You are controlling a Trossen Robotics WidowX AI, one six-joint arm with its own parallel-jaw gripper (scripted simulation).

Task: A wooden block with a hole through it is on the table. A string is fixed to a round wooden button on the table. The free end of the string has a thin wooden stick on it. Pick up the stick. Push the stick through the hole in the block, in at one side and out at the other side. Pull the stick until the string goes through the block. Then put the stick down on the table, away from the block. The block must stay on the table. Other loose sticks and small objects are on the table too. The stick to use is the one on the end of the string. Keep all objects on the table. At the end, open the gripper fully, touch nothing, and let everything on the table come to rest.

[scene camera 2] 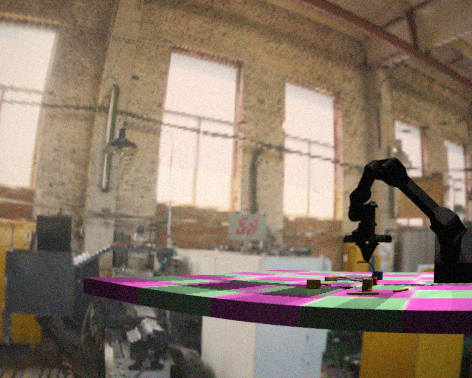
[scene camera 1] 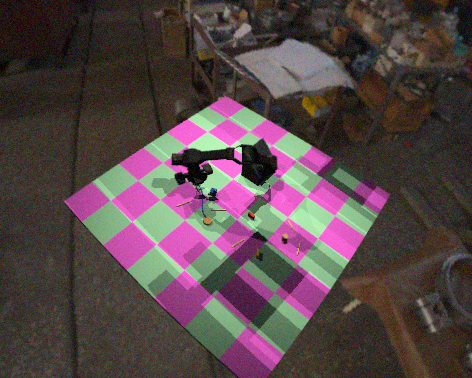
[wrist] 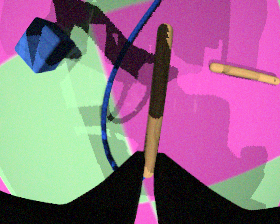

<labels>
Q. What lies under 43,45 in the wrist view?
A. A blue cube.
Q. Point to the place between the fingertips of the gripper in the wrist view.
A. At 149,159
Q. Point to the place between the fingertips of the gripper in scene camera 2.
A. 366,262
</labels>
